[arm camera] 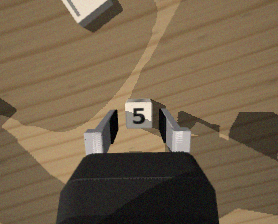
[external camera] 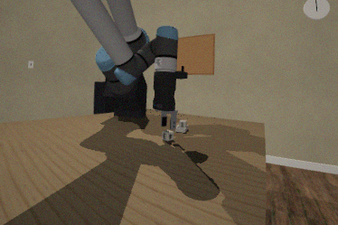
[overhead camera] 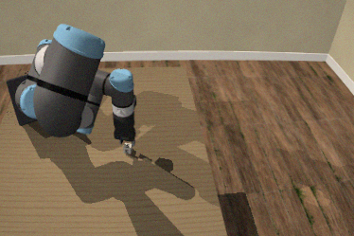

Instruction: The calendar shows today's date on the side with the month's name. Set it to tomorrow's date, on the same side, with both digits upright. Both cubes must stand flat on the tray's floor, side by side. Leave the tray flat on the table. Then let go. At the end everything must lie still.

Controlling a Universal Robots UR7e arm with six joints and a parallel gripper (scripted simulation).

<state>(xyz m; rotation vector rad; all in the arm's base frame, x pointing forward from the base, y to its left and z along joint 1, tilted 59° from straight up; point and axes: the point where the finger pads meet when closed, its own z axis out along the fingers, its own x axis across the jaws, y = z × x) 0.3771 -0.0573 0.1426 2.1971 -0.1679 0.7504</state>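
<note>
Now: hand 5 cm above the white digit cube. The rest, counted from my hand: white tray: 15 cm to the left, 5 cm below.
</note>
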